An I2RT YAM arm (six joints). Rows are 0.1 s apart.
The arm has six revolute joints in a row. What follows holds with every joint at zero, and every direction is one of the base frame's.
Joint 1 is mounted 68 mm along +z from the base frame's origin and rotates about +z.
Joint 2 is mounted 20 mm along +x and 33.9 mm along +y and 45.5 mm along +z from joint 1 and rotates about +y.
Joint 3 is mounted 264 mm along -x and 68.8 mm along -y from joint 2 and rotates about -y.
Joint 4 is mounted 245 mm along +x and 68.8 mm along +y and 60 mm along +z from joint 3 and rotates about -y.
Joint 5 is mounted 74 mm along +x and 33.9 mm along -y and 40.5 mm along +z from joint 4 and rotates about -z.
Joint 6 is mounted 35.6 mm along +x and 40.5 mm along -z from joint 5 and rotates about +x.
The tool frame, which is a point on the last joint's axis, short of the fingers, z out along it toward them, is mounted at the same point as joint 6; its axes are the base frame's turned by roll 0, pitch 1.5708 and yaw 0 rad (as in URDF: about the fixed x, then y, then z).
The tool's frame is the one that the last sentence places.
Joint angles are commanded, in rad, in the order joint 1, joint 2, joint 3, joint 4, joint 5, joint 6. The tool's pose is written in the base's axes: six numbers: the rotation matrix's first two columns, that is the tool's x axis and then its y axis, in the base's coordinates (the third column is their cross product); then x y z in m. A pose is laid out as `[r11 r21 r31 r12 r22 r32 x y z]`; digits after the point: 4 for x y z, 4 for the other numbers.
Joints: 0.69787 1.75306 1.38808 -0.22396 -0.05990 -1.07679
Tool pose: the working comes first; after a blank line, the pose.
Where each joint sits with the arm in this pose, in the base's axes (m; each line is computed from the numbers above, not from the rounded line before):
joint 1: 0.0000 0.0000 0.0680
joint 2: -0.0065 0.0388 0.1135
joint 3: 0.0744 0.0169 0.3731
joint 4: 0.2220 0.2304 0.3417
joint 5: 0.3081 0.2584 0.3343
joint 6: 0.3122 0.2646 0.2809
the tool: 0.3122 0.2646 0.2809

[0.3965 -0.8145 -0.4236 -0.6970 0.0332 -0.7163 0.3122 0.2646 0.2809]
